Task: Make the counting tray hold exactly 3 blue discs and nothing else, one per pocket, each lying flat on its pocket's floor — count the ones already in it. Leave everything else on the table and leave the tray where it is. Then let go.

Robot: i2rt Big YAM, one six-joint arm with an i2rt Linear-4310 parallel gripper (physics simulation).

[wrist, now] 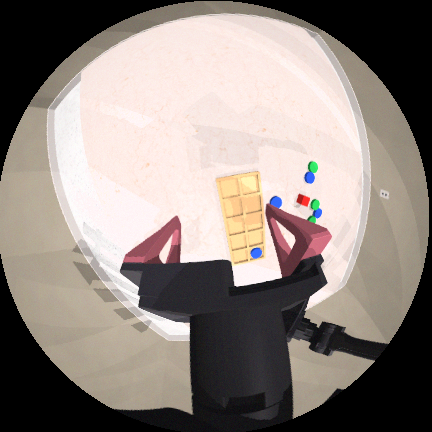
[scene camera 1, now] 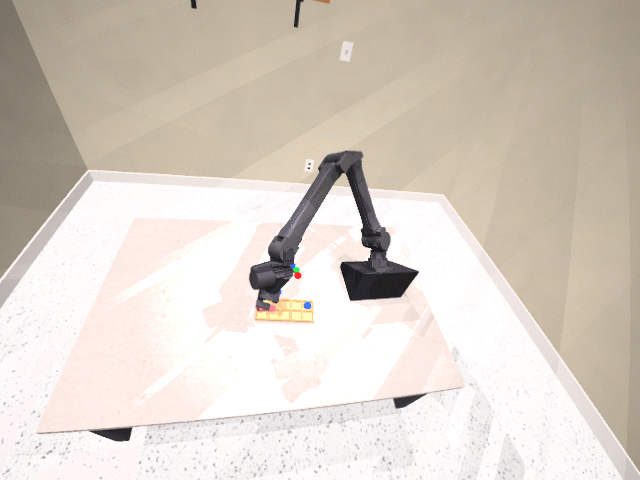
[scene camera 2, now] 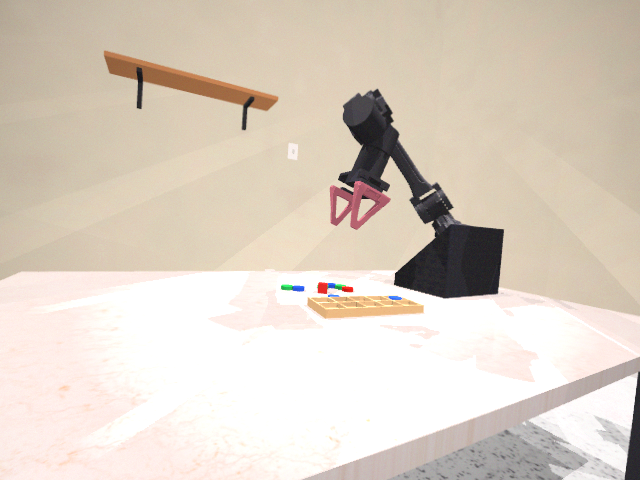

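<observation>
The wooden tray (scene camera 1: pixel 284 321) (scene camera 2: pixel 374 312) (wrist: pixel 229 188) has two rows of pockets. One blue disc (scene camera 1: pixel 307 305) (scene camera 2: pixel 395 298) (wrist: pixel 256 253) is in its corner pocket at the end nearer the robot base; the other pockets look empty. A loose blue disc (scene camera 1: pixel 280 292) (scene camera 2: pixel 333 296) (wrist: pixel 275 202) lies just beside the tray. A second blue disc (scene camera 2: pixel 298 288) (wrist: pixel 309 177) and a third blue disc (scene camera 1: pixel 293 266) (scene camera 2: pixel 331 285) (wrist: pixel 318 213) lie farther off. My gripper (scene camera 1: pixel 266 308) (scene camera 2: pixel 345 226) (wrist: pixel 222 213) is open and empty, high above the table, covering part of the tray in scene camera 1.
A green disc (scene camera 2: pixel 286 287) (wrist: pixel 313 167) touches the second blue disc. A red cube (scene camera 2: pixel 322 287) (wrist: pixel 303 200) stands near another green disc (wrist: pixel 315 204). A third green disc (scene camera 1: pixel 296 269) (scene camera 2: pixel 340 286) (wrist: pixel 312 219) and a red disc (scene camera 1: pixel 297 275) (scene camera 2: pixel 347 289) lie by the third blue disc.
</observation>
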